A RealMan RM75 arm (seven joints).
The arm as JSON. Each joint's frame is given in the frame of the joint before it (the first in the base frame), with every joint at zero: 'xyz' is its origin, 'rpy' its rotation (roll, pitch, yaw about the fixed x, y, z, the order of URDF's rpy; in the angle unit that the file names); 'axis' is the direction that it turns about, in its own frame. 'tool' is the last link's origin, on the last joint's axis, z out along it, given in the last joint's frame.
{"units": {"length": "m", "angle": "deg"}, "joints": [
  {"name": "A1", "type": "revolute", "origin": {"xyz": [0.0, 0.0, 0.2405], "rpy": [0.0, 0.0, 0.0]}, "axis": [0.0, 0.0, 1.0]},
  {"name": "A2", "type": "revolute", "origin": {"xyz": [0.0, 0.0, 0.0], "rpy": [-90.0, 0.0, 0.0]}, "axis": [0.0, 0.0, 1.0]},
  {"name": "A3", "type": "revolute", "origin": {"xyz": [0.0, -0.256, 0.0], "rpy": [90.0, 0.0, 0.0]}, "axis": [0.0, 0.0, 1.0]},
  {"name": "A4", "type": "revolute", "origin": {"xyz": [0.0, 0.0, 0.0], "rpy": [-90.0, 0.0, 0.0]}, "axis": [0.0, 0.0, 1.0]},
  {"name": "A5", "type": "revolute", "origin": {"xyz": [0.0, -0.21, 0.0], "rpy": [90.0, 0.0, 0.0]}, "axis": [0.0, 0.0, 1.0]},
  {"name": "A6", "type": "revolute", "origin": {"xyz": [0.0, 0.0, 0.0], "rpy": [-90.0, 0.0, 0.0]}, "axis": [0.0, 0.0, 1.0]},
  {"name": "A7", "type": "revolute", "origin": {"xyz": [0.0, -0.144, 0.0], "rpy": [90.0, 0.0, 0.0]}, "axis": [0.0, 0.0, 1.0]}
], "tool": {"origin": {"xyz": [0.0, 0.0, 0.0], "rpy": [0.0, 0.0, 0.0]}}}
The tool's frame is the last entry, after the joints.
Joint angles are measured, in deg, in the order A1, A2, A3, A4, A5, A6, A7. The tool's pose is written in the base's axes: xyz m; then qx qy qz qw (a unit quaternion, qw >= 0). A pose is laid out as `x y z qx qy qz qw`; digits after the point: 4 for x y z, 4 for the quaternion.
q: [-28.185 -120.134 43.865 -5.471 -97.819 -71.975 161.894]
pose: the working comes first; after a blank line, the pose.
Where each joint sits with the arm in this pose, in the base's axes (m; each line is computed from the numbers above, not from the rounded line before):
A1: 0.0000 0.0000 0.2405
A2: 0.0000 0.0000 0.2405
A3: -0.1952 0.1046 0.1120
A4: -0.1952 0.1046 0.1120
A5: -0.3547 0.1743 -0.0054
A6: -0.3547 0.1743 -0.0054
A7: -0.3019 0.2683 -0.1010
the tool: -0.3019 0.2683 -0.1010

-0.3019 0.2683 -0.1010 -0.9000 -0.1475 -0.2560 0.3204
